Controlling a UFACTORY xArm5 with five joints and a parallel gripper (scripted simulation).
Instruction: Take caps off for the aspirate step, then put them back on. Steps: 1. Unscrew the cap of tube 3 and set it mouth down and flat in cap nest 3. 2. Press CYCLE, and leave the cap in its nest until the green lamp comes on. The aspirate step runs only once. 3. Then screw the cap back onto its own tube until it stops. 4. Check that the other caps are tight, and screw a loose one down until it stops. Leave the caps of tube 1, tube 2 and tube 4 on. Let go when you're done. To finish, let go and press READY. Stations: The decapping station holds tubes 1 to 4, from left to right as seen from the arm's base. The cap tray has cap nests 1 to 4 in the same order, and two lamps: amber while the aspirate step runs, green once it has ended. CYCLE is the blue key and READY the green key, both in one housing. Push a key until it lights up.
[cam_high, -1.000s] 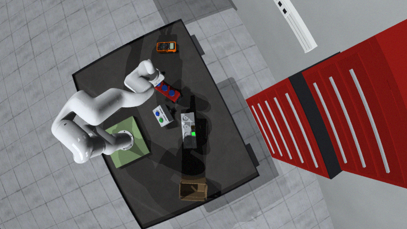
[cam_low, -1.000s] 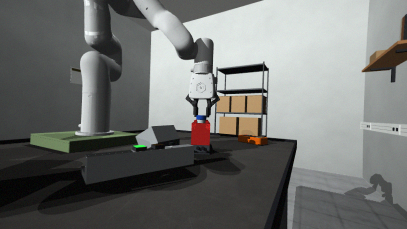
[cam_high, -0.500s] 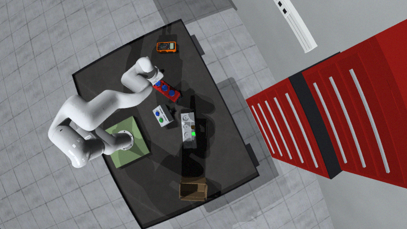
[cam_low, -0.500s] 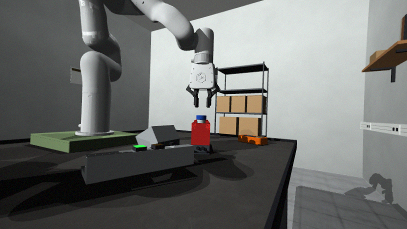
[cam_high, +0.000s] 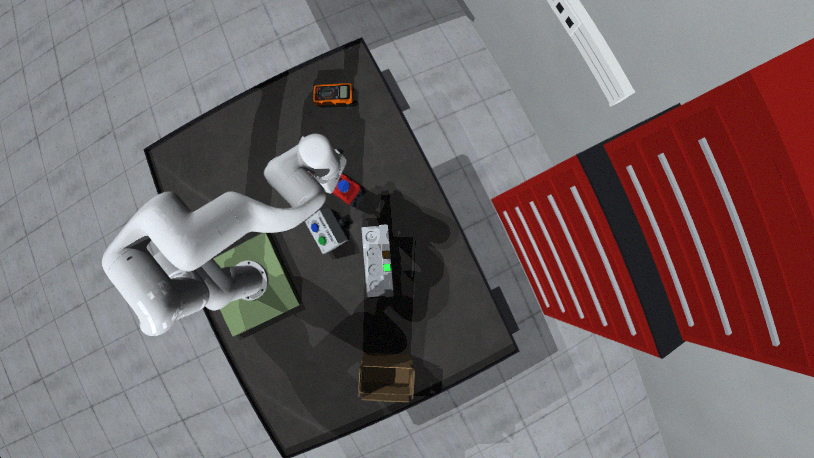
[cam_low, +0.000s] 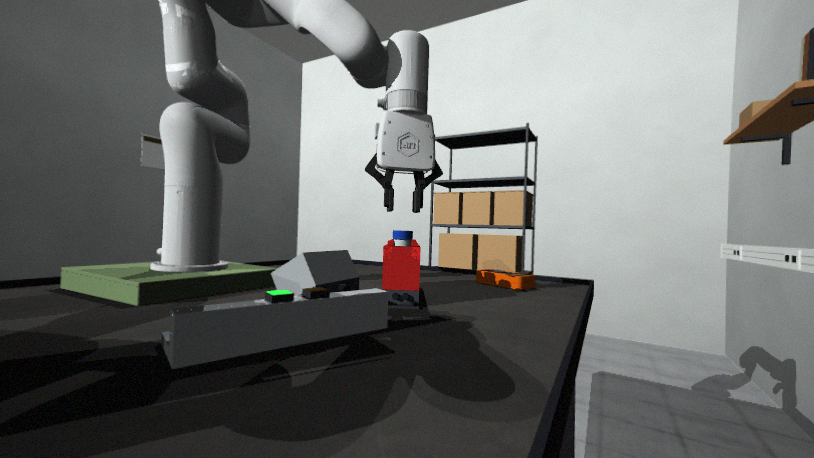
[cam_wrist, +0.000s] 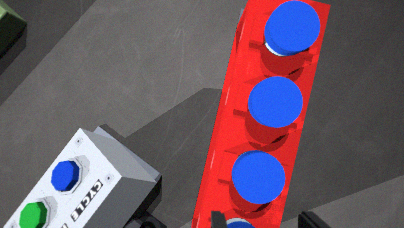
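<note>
The green ready key lies 12 cm behind my hand, 13 cm to the right of it and 11 cm below it. Also, from my hand: key housing (10 cm behind, 11 cm to the right, 12 cm below); then blue cycle key (12 cm behind, 8 cm to the right, 11 cm below); then orange multimeter (12 cm ahead, 30 cm to the left, 16 cm below).
</note>
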